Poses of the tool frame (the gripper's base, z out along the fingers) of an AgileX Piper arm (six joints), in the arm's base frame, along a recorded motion.
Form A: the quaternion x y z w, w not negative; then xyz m.
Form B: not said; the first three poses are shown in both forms.
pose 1, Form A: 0.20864, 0.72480, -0.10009, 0.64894, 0.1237, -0.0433, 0.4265
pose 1, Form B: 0.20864, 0.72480, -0.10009, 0.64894, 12.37, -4.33, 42.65
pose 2, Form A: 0.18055, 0.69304, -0.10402, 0.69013, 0.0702, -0.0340, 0.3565
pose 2, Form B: 0.18055, 0.69304, -0.10402, 0.69013, 7.02, -3.40, 35.65
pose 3, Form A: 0.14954, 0.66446, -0.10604, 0.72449, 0.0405, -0.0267, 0.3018
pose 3, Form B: 0.14954, 0.66446, -0.10604, 0.72449, 4.05, -2.67, 30.18
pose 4, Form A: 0.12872, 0.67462, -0.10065, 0.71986, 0.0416, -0.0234, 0.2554
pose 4, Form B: 0.12872, 0.67462, -0.10065, 0.71986, 4.16, -2.34, 25.54
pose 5, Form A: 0.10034, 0.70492, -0.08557, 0.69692, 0.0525, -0.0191, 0.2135
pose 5, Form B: 0.10034, 0.70492, -0.08557, 0.69692, 5.25, -1.91, 21.35
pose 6, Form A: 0.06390, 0.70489, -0.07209, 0.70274, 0.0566, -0.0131, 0.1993
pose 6, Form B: 0.06390, 0.70489, -0.07209, 0.70274, 5.66, -1.31, 19.93
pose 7, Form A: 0.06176, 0.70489, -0.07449, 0.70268, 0.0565, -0.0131, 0.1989
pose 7, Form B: 0.06176, 0.70489, -0.07449, 0.70268, 5.65, -1.31, 19.89
